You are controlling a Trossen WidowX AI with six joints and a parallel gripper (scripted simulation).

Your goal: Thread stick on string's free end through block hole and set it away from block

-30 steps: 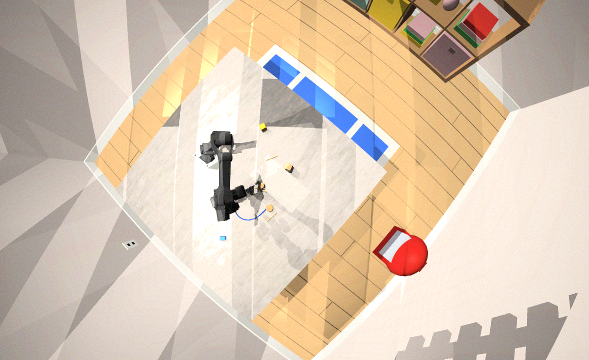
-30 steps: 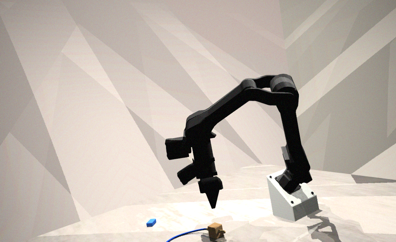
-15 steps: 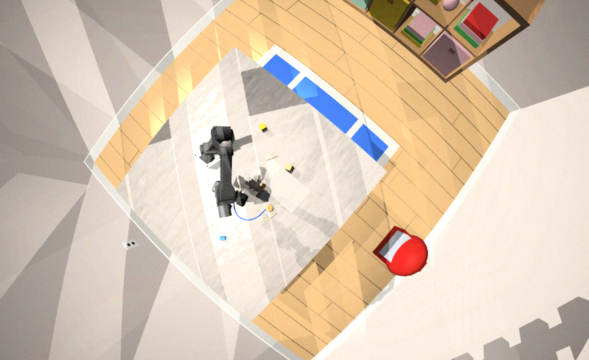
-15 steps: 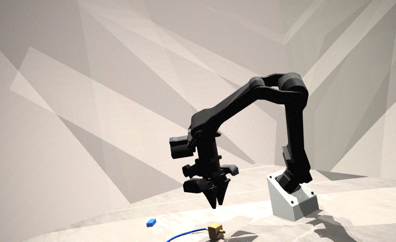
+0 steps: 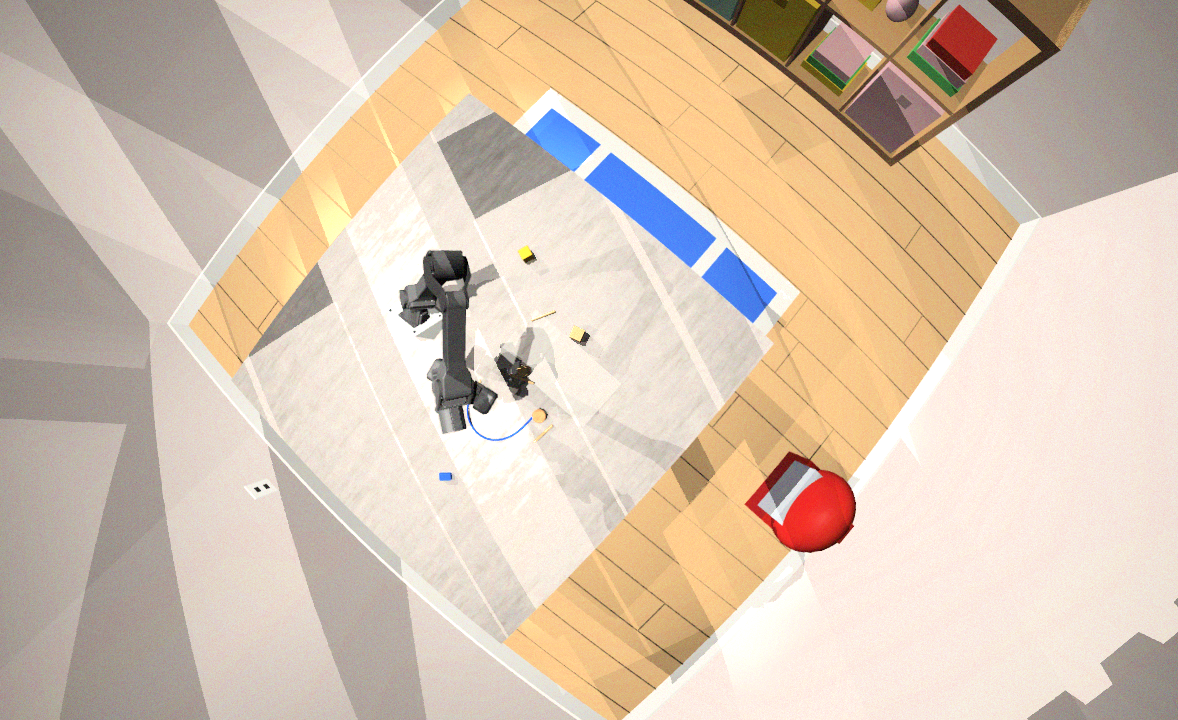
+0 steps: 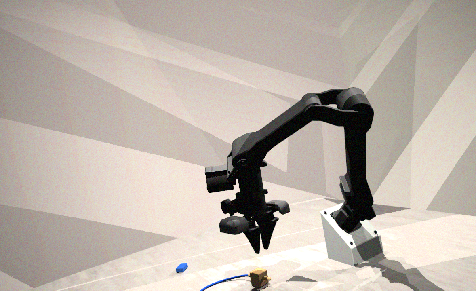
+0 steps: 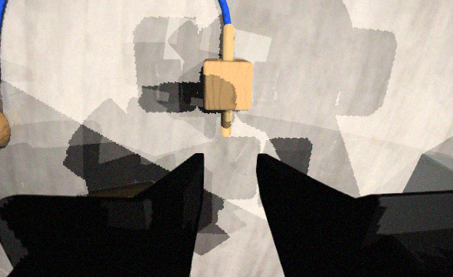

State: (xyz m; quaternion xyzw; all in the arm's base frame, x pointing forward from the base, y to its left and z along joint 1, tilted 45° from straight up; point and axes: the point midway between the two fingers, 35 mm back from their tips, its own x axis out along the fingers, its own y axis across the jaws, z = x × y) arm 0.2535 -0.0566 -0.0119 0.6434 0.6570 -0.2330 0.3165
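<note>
My gripper tip is 110 mm to the right of the wooden cylinder, 80 mm short of it and 70 mm above it. The rest, counted from my gripper tip: yellow cube (390 mm to the left, 130 mm behind, 70 mm below); round button (200 mm ahead, 80 mm below, 30 mm to the left); blue piece (300 mm to the right, 80 mm below, 80 mm ahead).
</note>
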